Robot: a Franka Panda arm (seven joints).
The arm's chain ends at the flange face. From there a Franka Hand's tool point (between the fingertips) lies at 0.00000 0.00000 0.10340 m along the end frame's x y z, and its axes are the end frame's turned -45 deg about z.
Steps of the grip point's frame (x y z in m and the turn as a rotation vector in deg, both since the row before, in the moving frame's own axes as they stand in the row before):
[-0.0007, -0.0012, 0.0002, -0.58, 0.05, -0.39]
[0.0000, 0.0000, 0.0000, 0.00, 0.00, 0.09]
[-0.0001, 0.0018, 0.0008, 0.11, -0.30, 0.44]
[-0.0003, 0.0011, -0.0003, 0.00, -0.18, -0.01]
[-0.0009, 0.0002, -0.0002, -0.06, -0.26, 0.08]
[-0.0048, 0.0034, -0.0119, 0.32, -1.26, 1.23]
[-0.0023, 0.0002, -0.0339, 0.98, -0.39, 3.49]
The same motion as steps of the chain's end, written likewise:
[-0.0021, -0.0010, 0.0002, -0.37, 0.45, -0.39]
[0.0000, 0.0000, 0.0000, 0.00, 0.00, 0.09]
[0.0017, 0.0011, 0.0008, -0.13, -0.29, 0.44]
[0.0008, 0.0008, -0.0003, -0.13, -0.13, -0.01]
[-0.0002, 0.0004, -0.0002, -0.23, -0.14, 0.08]
[0.0010, 0.0046, -0.0119, -0.66, -1.12, 1.23]
[0.0002, 0.0026, -0.0339, 0.42, -0.97, 3.49]

